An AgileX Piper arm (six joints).
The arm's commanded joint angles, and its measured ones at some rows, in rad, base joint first. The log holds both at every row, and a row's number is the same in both.
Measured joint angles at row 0: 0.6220 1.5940 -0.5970 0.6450 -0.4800 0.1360
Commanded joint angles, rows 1 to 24: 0.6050 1.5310 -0.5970 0.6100 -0.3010 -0.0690; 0.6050 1.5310 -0.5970 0.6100 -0.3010 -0.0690; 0.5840 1.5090 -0.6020 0.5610 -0.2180 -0.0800; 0.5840 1.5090 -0.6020 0.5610 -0.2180 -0.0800; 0.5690 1.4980 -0.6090 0.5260 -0.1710 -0.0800; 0.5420 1.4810 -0.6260 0.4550 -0.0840 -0.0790; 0.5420 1.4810 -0.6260 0.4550 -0.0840 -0.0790; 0.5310 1.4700 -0.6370 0.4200 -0.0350 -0.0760; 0.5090 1.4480 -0.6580 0.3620 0.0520 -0.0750; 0.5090 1.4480 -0.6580 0.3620 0.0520 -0.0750; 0.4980 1.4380 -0.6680 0.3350 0.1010 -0.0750; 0.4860 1.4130 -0.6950 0.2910 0.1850 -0.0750; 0.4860 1.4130 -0.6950 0.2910 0.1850 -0.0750; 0.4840 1.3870 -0.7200 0.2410 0.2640 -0.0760; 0.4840 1.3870 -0.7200 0.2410 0.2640 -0.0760; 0.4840 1.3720 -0.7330 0.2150 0.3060 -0.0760; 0.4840 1.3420 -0.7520 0.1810 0.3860 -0.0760; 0.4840 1.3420 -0.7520 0.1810 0.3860 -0.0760; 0.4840 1.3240 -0.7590 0.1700 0.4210 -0.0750; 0.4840 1.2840 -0.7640 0.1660 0.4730 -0.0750; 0.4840 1.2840 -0.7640 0.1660 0.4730 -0.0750; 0.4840 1.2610 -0.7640 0.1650 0.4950 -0.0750; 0.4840 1.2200 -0.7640 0.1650 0.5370 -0.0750; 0.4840 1.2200 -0.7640 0.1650 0.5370 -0.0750
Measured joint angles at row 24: 0.4870 1.2760 -0.7570 0.1760 0.4630 -0.0590
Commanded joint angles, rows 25 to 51: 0.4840 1.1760 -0.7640 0.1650 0.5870 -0.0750; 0.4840 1.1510 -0.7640 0.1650 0.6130 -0.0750; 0.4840 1.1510 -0.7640 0.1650 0.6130 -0.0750; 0.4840 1.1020 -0.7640 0.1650 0.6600 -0.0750; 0.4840 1.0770 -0.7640 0.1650 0.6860 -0.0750; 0.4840 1.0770 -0.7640 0.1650 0.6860 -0.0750; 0.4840 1.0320 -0.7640 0.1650 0.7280 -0.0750; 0.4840 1.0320 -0.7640 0.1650 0.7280 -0.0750; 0.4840 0.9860 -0.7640 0.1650 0.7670 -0.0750; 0.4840 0.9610 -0.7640 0.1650 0.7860 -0.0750; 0.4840 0.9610 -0.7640 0.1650 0.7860 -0.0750; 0.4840 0.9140 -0.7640 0.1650 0.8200 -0.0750; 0.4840 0.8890 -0.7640 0.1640 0.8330 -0.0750; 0.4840 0.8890 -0.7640 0.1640 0.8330 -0.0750; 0.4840 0.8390 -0.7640 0.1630 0.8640 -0.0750; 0.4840 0.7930 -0.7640 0.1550 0.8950 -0.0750; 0.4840 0.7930 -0.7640 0.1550 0.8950 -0.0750; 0.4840 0.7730 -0.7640 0.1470 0.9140 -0.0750; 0.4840 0.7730 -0.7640 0.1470 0.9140 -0.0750; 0.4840 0.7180 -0.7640 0.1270 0.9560 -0.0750; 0.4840 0.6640 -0.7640 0.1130 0.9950 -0.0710; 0.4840 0.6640 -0.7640 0.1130 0.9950 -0.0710; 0.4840 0.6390 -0.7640 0.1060 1.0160 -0.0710; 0.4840 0.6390 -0.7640 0.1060 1.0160 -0.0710; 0.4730 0.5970 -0.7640 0.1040 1.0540 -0.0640; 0.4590 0.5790 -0.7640 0.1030 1.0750 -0.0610; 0.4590 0.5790 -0.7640 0.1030 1.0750 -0.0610
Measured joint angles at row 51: 0.4830 0.6340 -0.7590 0.1170 1.0120 -0.0580
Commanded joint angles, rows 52 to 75: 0.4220 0.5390 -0.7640 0.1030 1.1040 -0.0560; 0.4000 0.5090 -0.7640 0.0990 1.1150 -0.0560; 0.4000 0.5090 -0.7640 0.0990 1.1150 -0.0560; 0.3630 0.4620 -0.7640 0.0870 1.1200 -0.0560; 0.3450 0.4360 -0.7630 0.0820 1.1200 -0.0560; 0.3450 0.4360 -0.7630 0.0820 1.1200 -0.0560; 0.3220 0.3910 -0.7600 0.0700 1.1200 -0.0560; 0.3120 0.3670 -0.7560 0.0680 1.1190 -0.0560; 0.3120 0.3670 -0.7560 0.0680 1.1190 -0.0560; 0.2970 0.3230 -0.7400 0.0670 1.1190 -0.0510; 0.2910 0.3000 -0.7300 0.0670 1.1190 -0.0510; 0.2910 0.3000 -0.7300 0.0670 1.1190 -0.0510; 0.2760 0.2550 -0.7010 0.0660 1.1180 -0.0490; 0.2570 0.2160 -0.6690 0.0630 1.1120 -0.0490; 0.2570 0.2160 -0.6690 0.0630 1.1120 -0.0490; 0.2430 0.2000 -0.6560 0.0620 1.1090 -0.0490; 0.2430 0.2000 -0.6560 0.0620 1.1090 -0.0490; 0.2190 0.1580 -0.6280 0.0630 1.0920 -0.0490; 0.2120 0.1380 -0.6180 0.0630 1.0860 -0.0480; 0.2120 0.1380 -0.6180 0.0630 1.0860 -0.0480; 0.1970 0.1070 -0.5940 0.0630 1.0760 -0.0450; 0.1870 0.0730 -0.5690 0.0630 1.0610 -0.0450; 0.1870 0.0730 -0.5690 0.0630 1.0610 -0.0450; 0.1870 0.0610 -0.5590 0.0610 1.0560 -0.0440
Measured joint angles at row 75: 0.1990 0.1020 -0.5880 0.0670 1.0820 -0.0510
